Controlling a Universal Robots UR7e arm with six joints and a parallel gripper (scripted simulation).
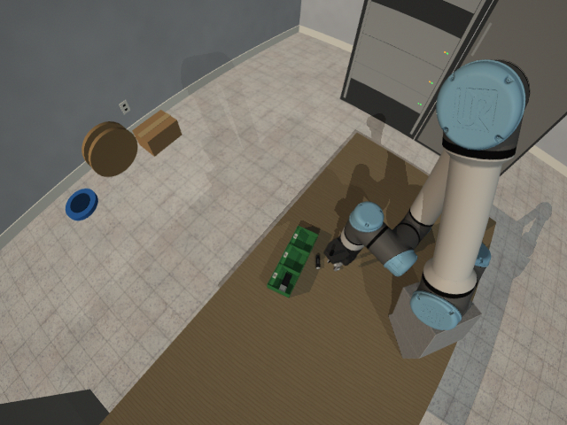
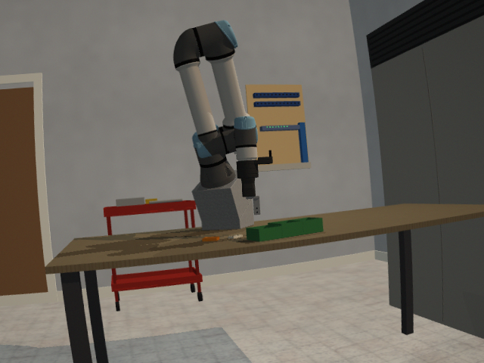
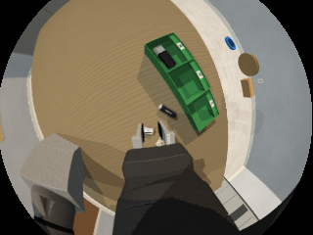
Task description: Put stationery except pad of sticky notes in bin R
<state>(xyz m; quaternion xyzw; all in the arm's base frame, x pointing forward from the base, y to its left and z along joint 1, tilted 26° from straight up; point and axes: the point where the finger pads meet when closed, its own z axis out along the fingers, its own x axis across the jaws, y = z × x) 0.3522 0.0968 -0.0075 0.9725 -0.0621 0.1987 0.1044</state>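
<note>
My hand is 10 mm past the small grey piece, 30 mm to the left of it and 80 mm above it. The rest, counted from my hand: beige dotted tile: 20 mm ahead, 90 mm to the right, 80 mm below; then row of three bins: 110 mm ahead, 70 mm to the left, 70 mm below; then black stick: 50 mm ahead, 10 mm to the left, 80 mm below.
</note>
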